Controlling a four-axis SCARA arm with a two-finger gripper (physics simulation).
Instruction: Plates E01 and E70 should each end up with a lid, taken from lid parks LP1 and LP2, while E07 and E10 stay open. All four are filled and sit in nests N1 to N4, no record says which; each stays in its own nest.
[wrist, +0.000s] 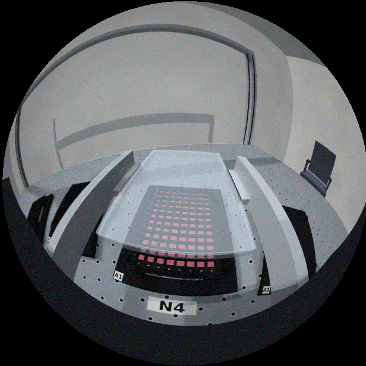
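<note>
My gripper (183, 160) is shut on a clear lid (186, 167), held level by its two long sides between the fingers. The lid hangs above the black plate (180, 281) in nest N4, and its wells, filled with pink-red, show through the lid and below its front edge. The label N4 (172, 306) is on the deck in front of that nest. A gap shows between lid and plate. No plate name is readable on the plate. An A1 tag (118, 275) is at the nest's front left corner.
Black nest parts (87, 250) stand at the left, with another dark object (39, 217) farther left. A black nest or park (302, 232) with an A1 tag (266, 290) lies right of the right finger. A chair (320, 167) stands beyond the perforated deck (235, 314).
</note>
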